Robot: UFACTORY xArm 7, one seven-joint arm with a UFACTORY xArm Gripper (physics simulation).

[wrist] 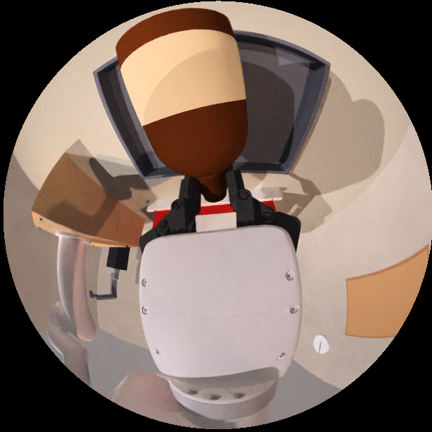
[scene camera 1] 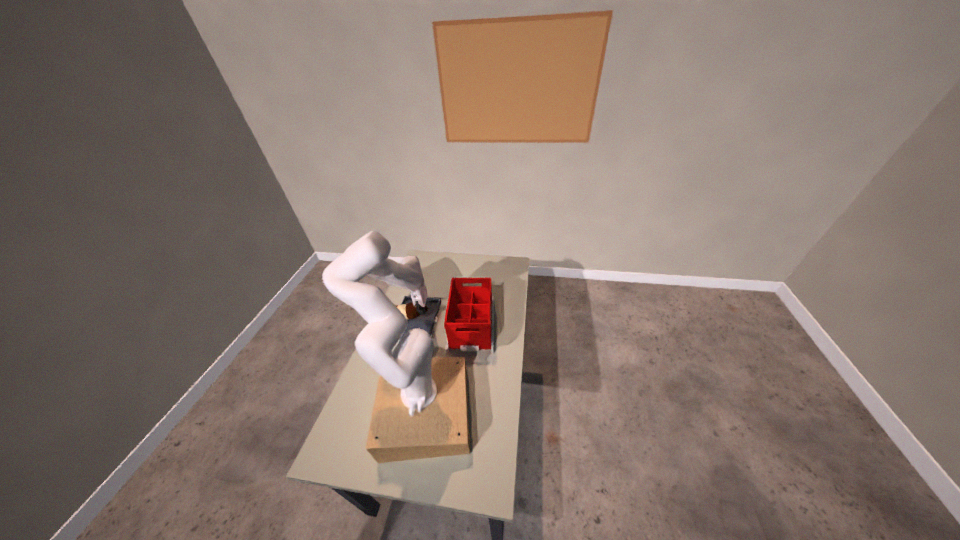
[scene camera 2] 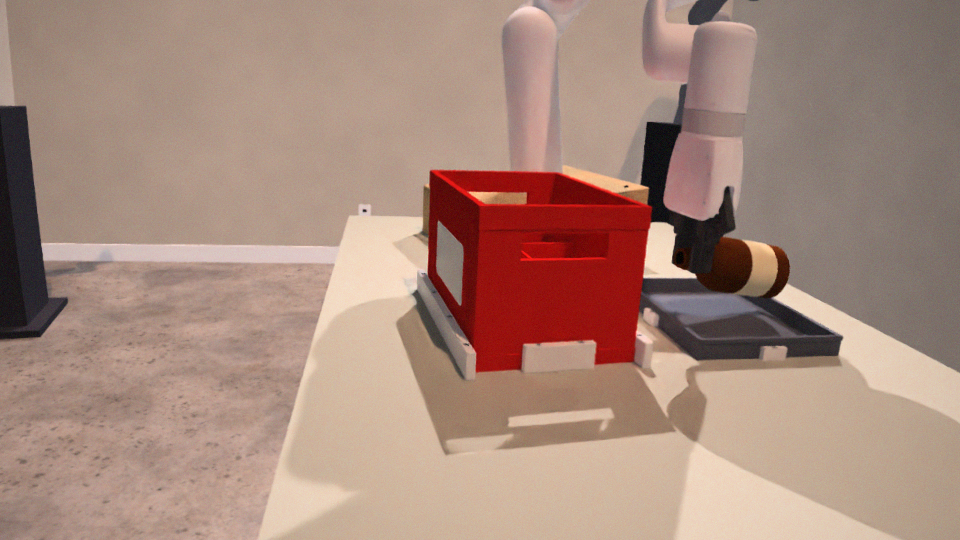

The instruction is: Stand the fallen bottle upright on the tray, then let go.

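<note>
My gripper (scene camera 2: 690, 268), also (wrist: 210, 171). Brown bottle (scene camera 2: 740, 267), also (wrist: 184, 78).
</note>
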